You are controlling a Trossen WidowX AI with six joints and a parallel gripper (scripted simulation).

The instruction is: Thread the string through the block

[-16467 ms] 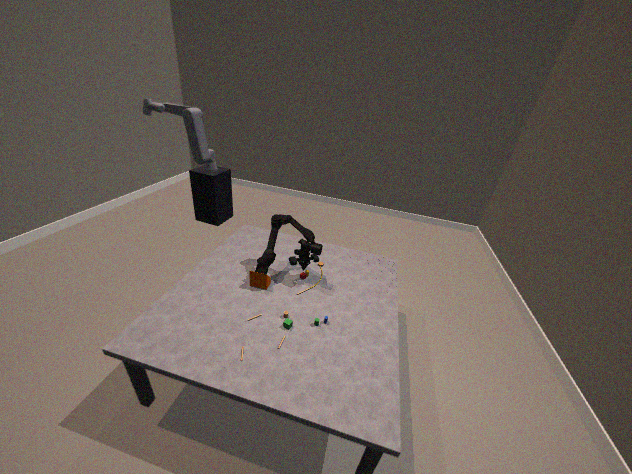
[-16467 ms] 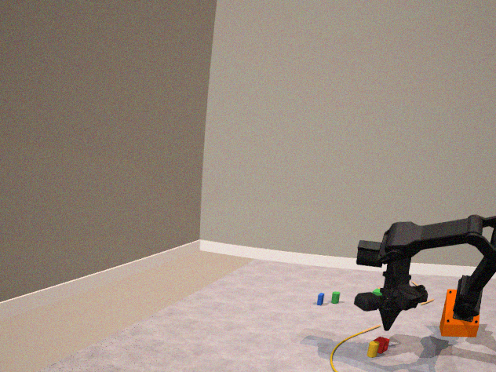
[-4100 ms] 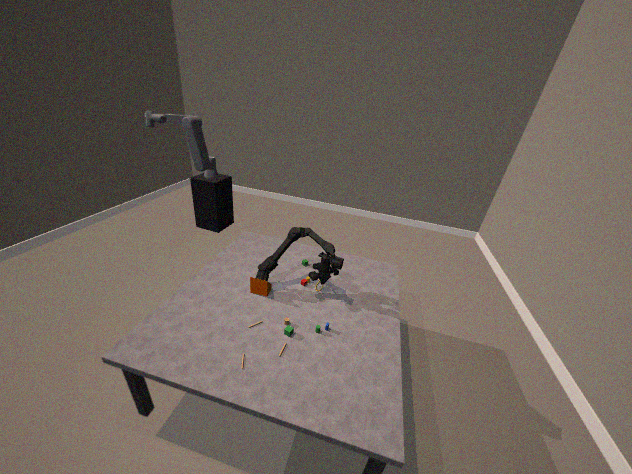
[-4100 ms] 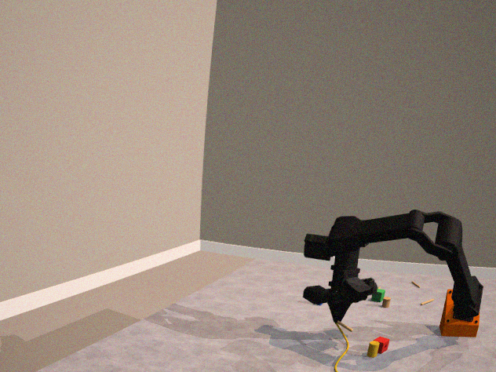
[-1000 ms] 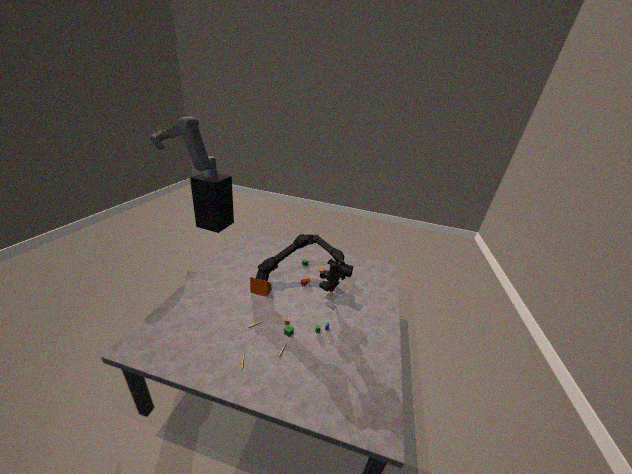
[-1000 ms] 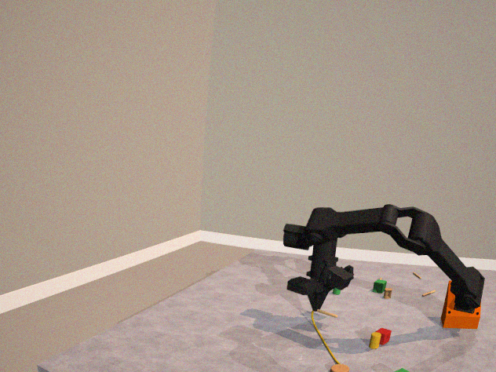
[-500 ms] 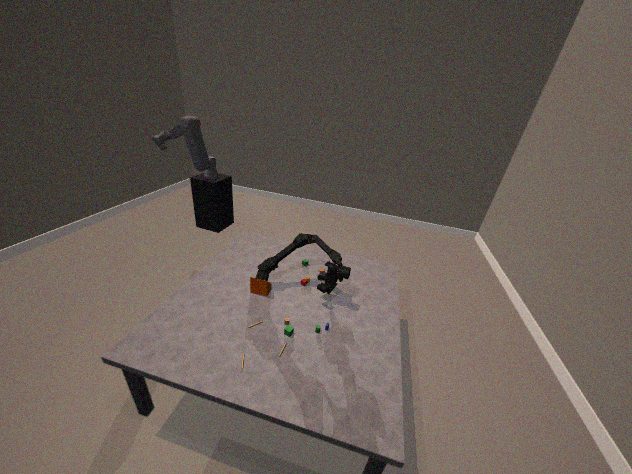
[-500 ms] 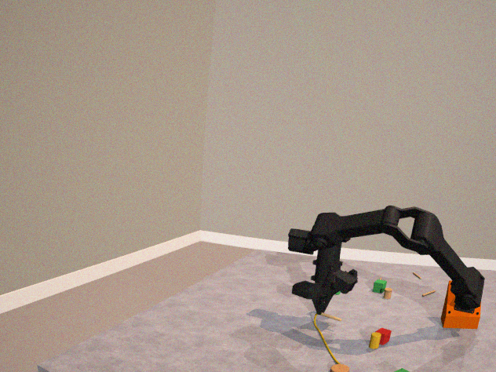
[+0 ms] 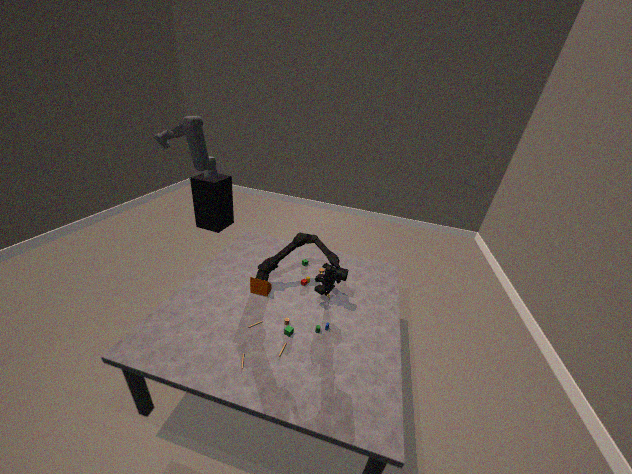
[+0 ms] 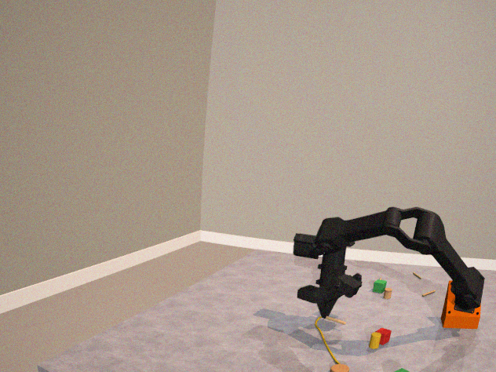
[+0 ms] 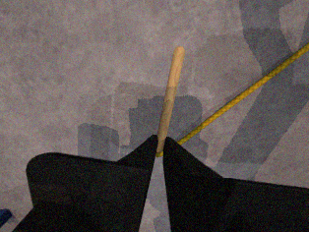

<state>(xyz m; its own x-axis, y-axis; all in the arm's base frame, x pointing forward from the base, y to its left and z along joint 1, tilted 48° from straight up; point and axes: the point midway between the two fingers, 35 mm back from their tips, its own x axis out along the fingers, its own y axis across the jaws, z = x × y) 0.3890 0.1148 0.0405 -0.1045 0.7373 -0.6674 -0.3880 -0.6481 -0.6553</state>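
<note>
Now: the red block 170 mm behind my gripper tip, 60 mm to the left of it and 10 mm below it. Round my gripper tip: thin wooden stick: 10 mm behind, 10 mm to the left; yellow cylinder: 160 mm behind, 100 mm to the left; blue piece: 70 mm ahead, 230 mm to the right.
</note>
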